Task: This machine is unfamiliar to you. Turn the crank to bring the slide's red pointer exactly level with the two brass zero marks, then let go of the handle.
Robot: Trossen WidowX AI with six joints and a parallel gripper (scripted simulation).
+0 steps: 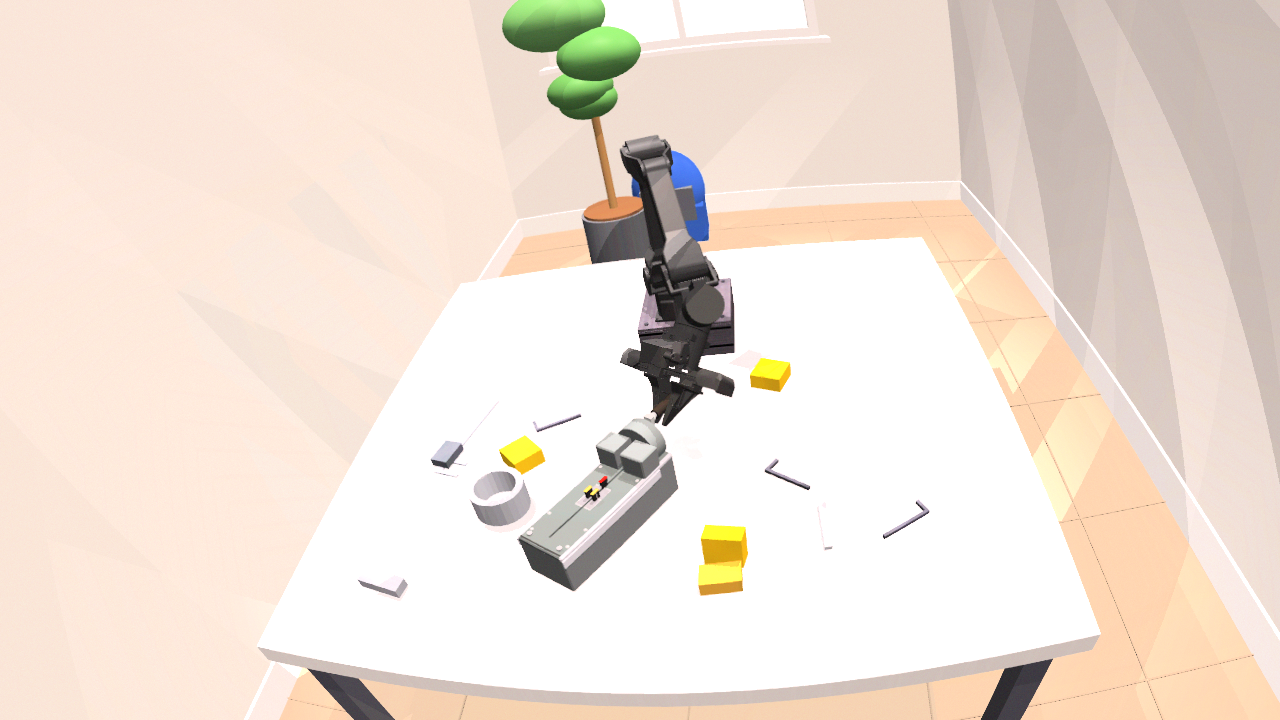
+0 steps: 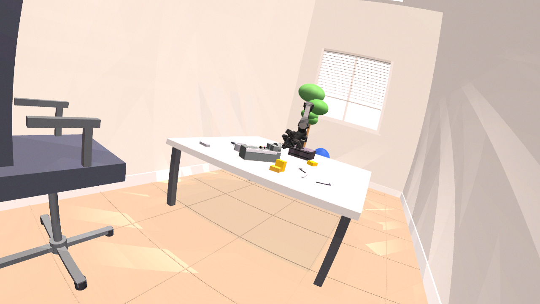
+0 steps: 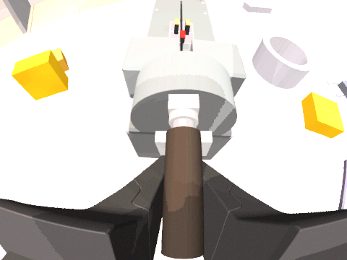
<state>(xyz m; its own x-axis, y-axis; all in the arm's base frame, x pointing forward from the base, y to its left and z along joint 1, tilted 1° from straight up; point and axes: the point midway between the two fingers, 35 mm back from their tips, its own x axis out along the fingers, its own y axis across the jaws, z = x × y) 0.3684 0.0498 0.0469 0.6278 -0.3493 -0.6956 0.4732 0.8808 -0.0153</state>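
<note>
Right now the red pointer is 12 cm ahead of my gripper tip, 7 cm to the right of it and 1 cm below it. From my gripper tip the other things lie so: brown crank handle 2 cm behind, 1 cm to the left, 3 cm above.
</note>
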